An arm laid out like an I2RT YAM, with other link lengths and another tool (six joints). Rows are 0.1 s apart.
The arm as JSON. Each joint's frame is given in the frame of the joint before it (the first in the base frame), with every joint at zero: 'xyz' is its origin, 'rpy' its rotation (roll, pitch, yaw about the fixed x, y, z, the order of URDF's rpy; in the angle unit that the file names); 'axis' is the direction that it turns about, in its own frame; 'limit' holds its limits. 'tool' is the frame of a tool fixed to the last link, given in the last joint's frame.
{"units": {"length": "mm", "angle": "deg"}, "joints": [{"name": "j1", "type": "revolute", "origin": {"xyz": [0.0, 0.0, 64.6], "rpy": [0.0, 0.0, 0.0]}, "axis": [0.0, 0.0, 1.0], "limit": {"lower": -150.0, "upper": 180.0}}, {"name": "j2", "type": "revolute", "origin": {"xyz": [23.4, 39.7, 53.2], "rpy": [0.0, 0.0, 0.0]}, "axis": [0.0, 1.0, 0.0], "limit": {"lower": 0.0, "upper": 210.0}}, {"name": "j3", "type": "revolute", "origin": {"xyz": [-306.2, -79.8, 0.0], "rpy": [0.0, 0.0, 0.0]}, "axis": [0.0, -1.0, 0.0], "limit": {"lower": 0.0, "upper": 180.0}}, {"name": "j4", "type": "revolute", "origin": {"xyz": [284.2, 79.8, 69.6], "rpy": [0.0, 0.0, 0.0]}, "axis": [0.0, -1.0, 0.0], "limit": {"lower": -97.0, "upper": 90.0}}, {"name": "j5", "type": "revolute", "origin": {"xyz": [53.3, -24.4, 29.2], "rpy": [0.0, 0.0, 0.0]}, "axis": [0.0, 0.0, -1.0], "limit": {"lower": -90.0, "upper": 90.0}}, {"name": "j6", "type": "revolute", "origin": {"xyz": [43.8, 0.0, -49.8], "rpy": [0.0, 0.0, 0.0]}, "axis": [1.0, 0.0, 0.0], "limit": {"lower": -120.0, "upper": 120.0}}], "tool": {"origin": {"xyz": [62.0, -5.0, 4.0], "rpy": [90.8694, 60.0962, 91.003]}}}
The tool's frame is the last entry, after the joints.
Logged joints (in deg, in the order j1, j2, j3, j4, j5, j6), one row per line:
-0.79, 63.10, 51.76, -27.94, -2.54, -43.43
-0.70, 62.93, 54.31, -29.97, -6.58, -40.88
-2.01, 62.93, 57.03, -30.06, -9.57, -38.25
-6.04, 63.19, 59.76, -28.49, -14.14, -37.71
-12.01, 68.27, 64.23, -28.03, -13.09, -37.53
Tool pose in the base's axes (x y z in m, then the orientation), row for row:
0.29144, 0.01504, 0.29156, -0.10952, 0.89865, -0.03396, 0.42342
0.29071, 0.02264, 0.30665, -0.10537, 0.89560, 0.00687, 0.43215
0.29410, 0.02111, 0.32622, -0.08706, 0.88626, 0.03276, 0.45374
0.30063, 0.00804, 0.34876, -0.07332, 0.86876, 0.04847, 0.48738
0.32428, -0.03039, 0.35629, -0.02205, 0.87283, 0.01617, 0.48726
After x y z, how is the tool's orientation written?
As a quaternion, x y z w.
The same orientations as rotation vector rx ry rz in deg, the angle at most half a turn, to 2 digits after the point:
-15.70, 128.85, -4.87
-15.05, 127.91, 0.98
-12.31, 125.34, 4.63
-10.22, 121.05, 6.75
-3.07, 121.62, 2.25

